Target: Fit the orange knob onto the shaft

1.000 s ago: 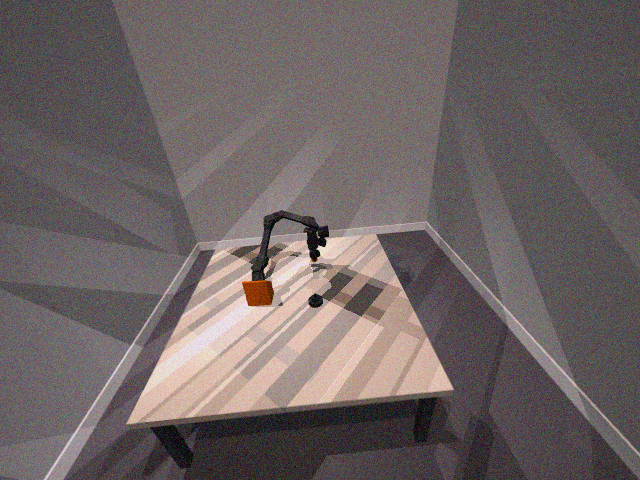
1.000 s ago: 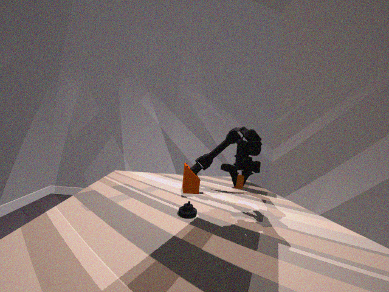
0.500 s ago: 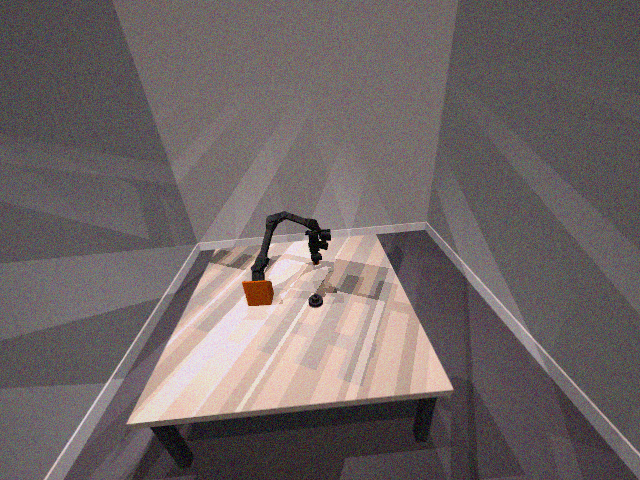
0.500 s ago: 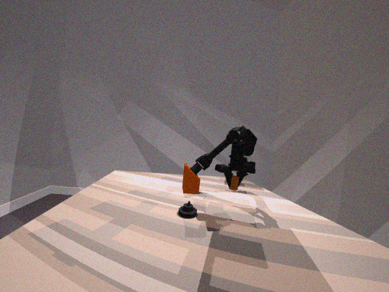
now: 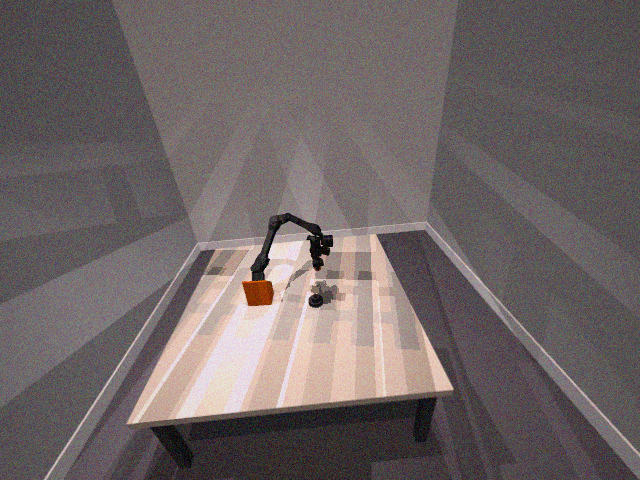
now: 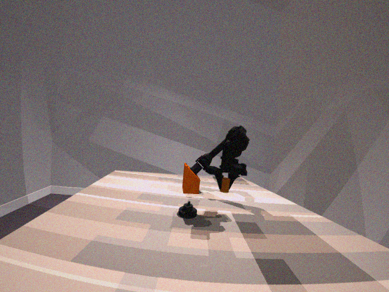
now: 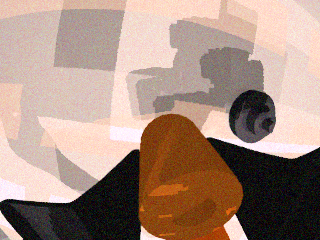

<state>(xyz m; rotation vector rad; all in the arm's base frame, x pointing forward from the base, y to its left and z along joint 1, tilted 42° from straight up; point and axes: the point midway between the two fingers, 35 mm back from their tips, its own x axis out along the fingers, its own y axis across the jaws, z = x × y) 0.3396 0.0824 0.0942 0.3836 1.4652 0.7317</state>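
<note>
Right now the pedestal is 16 cm to the right of my gripper tip, 10 cm below it and 1 cm behind it. The rest, counted from my gripper tip: orange knob (2 cm above).
</note>
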